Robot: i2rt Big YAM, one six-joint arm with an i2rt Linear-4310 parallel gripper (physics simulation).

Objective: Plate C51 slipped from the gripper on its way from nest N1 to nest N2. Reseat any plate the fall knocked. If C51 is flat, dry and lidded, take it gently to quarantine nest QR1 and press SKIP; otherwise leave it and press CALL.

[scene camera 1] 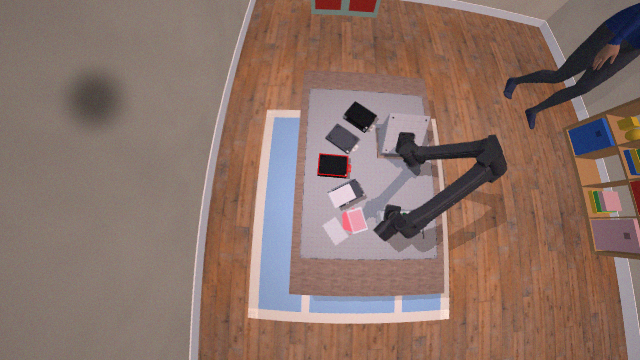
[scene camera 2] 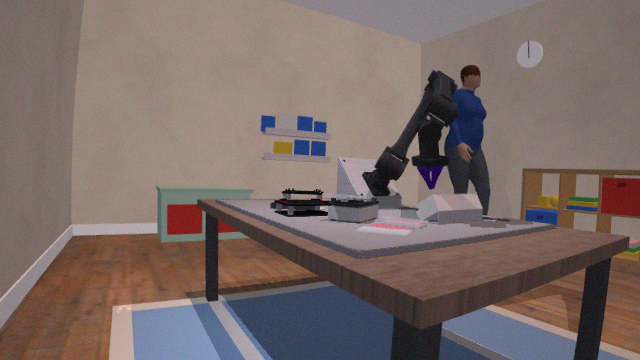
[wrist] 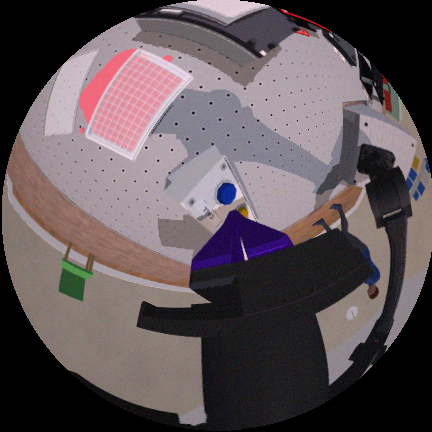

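Where they show: gripper, fingertip midpoint: (scene camera 2: 431, 189) (wrist: 233, 214); arm's base at its link origin: (scene camera 1: 404, 142) (scene camera 2: 375, 185) (wrist: 375, 160).
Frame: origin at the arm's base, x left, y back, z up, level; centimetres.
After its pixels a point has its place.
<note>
A plate with pink liquid (scene camera 1: 355, 220) {x 43.1, y -27.3, z -7.8 cm} (wrist: 140, 102) {x 42.1, y -25.2, z -8.2 cm} lies on the mat, with a pink spill (scene camera 1: 346, 223) (wrist: 106, 85) beside and under it. A pale flat lid (scene camera 1: 335, 231) {x 49.2, y -38.0, z -8.9 cm} (wrist: 70, 97) lies apart from it. A white plate (scene camera 1: 342, 195) {x 30.5, y -35.3, z -1.5 cm} sits off-centre on a grey and black nest (scene camera 1: 358, 188) {x 26.3, y -26.4, z -3.6 cm}. The button box (scene camera 2: 452, 209) {x 46.4, y -8.7, z -5.0 cm} (wrist: 182, 172) {x 43.3, y -15.1, z -6.4 cm} has a blue button (wrist: 226, 193) {x 39.9, y -12.0, z -2.0 cm} and a partly covered yellow button (wrist: 243, 212) {x 39.3, y -7.1, z -2.3 cm}; its label is unreadable. My gripper (scene camera 2: 431, 187) {x 40.3, y -11.4, z 0.7 cm} (wrist: 233, 214) {x 40.3, y -11.4, z 0.7 cm} is shut and empty above the box. The arm hides it in scene camera 1.
A red-edged nest (scene camera 1: 333, 165) {x 13.4, y -39.8, z -5.1 cm}, a dark grey one (scene camera 1: 342, 138) {x -4.0, y -34.5, z -7.0 cm} and a black one (scene camera 1: 360, 116) {x -17.4, y -23.9, z -3.8 cm} stand in a row further along the mat. A sloped white panel (scene camera 1: 415, 125) {x -7.1, y 3.8, z 7.3 cm} (wrist: 387, 132) stands near the arm's base. A person (scene camera 1: 575, 70) (scene camera 2: 469, 120) stands beyond the table.
</note>
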